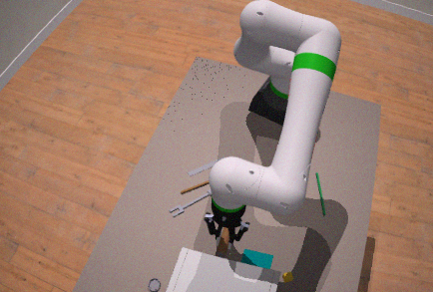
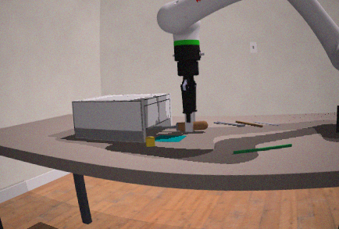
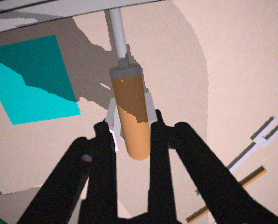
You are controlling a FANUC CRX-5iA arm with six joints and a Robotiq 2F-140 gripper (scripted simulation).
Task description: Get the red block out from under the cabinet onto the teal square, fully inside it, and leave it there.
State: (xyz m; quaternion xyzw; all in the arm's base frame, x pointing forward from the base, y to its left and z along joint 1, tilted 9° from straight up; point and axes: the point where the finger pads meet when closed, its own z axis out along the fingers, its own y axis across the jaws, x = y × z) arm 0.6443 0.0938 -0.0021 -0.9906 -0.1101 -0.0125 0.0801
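The teal square lies 2 cm ahead of my hand, 12 cm to the left of it and 4 cm below it. From my hand the other things lie so: long-handled tool (12 cm ahead, 7 cm to the left, 2 cm below); then yellow block (2 cm ahead, 23 cm to the left, 2 cm below); then wrench (9 cm behind, 17 cm to the right, 3 cm below).
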